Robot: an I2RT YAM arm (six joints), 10 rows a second.
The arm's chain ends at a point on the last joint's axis. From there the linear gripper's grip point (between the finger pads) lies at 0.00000 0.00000 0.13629 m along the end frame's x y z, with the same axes.
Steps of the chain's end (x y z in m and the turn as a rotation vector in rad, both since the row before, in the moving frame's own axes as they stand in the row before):
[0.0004, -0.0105, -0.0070, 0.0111, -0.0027, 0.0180]
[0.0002, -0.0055, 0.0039, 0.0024, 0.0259, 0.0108]
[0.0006, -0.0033, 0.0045, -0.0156, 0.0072, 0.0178]
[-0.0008, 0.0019, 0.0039, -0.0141, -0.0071, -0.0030]
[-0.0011, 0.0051, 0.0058, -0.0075, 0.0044, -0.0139]
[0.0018, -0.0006, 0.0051, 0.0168, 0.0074, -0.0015]
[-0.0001, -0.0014, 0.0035, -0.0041, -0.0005, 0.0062]
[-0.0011, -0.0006, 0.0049, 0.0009, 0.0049, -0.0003]
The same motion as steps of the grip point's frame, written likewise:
[0.0000, -0.0120, -0.0070, 0.0111, -0.0027, 0.0180]
[0.0037, -0.0058, 0.0039, 0.0024, 0.0259, 0.0108]
[0.0016, -0.0012, 0.0045, -0.0156, 0.0072, 0.0178]
[-0.0018, 0.0038, 0.0039, -0.0141, -0.0071, -0.0030]
[-0.0005, 0.0061, 0.0058, -0.0075, 0.0044, -0.0139]
[0.0028, -0.0029, 0.0051, 0.0168, 0.0074, -0.0015]
[-0.0002, -0.0008, 0.0035, -0.0041, -0.0005, 0.0062]
[-0.0004, -0.0007, 0.0049, 0.0009, 0.0049, -0.0003]

